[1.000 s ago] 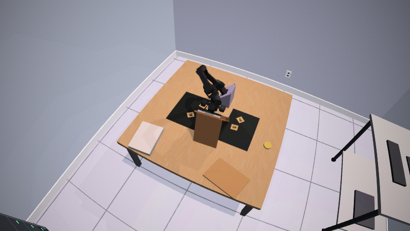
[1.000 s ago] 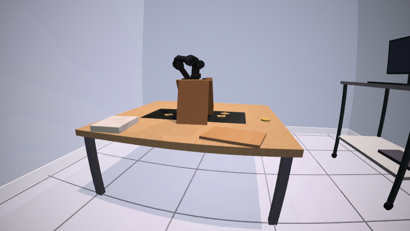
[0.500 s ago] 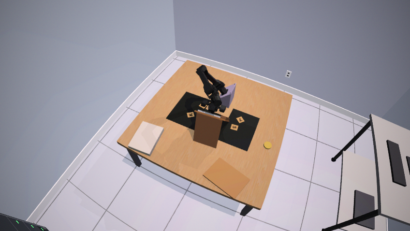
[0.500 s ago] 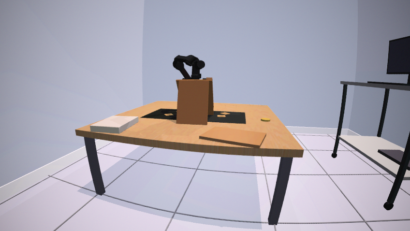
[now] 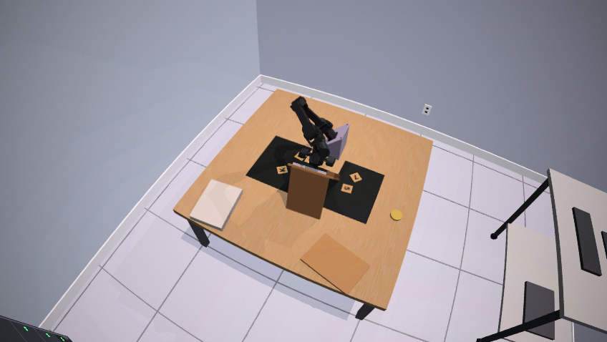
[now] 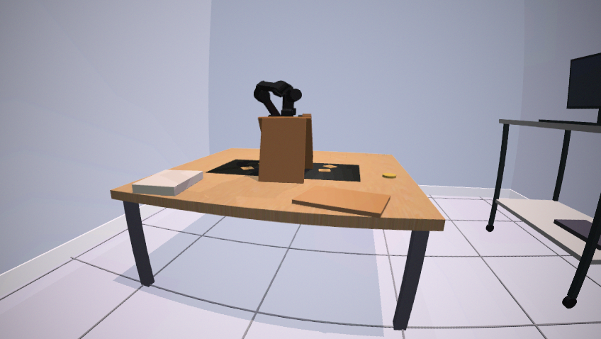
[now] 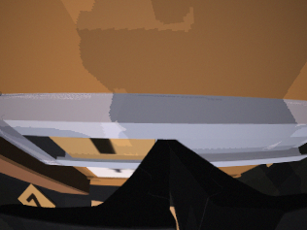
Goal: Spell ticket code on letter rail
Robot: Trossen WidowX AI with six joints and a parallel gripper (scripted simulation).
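The white ticket lies 60 mm behind my gripper tip, 30 mm to the left of it and 80 mm below it. Also, from my gripper tip: thin panel 400 mm ahead, 250 mm to the left, 180 mm below; then white slab 300 mm ahead, 480 mm to the right, 170 mm below.
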